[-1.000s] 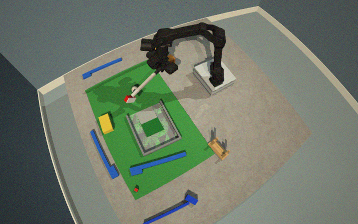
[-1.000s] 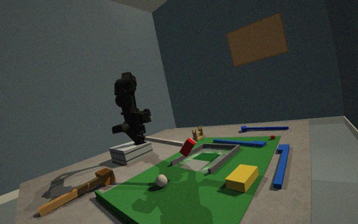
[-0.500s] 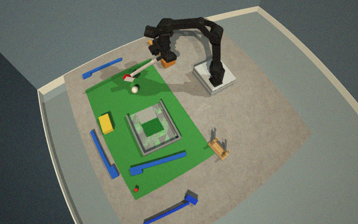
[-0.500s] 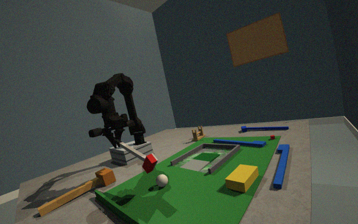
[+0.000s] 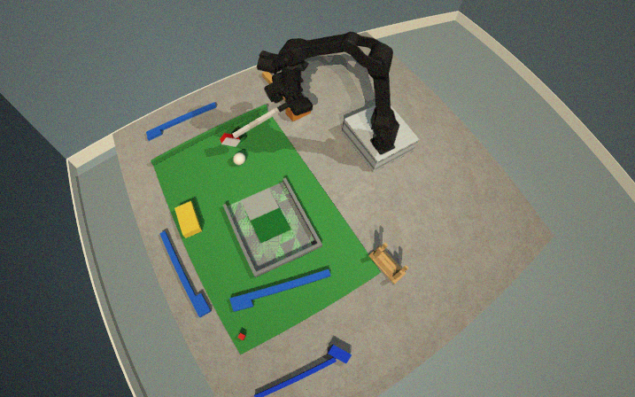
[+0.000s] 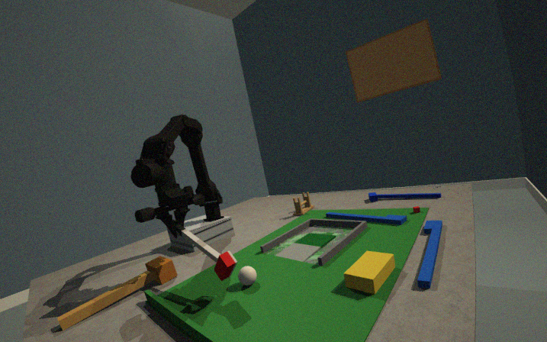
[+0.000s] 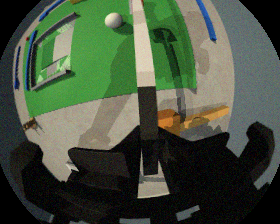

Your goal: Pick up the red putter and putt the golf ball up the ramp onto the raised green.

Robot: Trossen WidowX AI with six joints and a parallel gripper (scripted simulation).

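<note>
My gripper tip is now 12 cm short of the red putter. Round my gripper tip: yellow block 46 cm ahead, 17 cm to the left, 9 cm below; then wooden stand 58 cm to the left, 8 cm below, 2 cm behind; then white golf ball 22 cm ahead, 9 cm below, 4 cm to the left.
</note>
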